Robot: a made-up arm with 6 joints. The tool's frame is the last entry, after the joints.
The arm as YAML. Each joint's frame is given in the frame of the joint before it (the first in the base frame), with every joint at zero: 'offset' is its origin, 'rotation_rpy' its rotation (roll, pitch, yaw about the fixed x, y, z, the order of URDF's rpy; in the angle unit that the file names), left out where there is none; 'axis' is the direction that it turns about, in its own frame. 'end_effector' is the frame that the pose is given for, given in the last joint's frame.
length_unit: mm
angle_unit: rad
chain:
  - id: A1
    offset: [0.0, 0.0, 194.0]
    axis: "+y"
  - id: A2
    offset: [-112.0, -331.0, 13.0]
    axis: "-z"
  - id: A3
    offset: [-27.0, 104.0, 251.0]
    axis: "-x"
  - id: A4
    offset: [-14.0, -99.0, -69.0]
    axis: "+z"
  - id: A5
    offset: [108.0, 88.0, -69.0]
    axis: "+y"
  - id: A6
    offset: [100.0, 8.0, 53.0]
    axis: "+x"
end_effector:
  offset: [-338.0, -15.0, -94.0]
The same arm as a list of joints. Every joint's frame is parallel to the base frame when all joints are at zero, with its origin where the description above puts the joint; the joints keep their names.
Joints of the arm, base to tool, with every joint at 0 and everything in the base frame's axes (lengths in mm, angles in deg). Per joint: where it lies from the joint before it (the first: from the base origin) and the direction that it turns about. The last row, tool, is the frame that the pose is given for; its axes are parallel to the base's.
A1: axis 0 1 0 offset 0.0 0.0 194.0
A2: axis 0 0 -1 offset -112.0 -331.0 13.0
A3: axis -1 0 0 offset -27.0 104.0 251.0
A4: axis 0 0 1 offset -14.0 -99.0 -69.0
A5: axis 0 1 0 offset 108.0 88.0 -69.0
A6: axis 1 0 0 offset 100.0 8.0 53.0
tool: offset -338.0 -15.0 -94.0

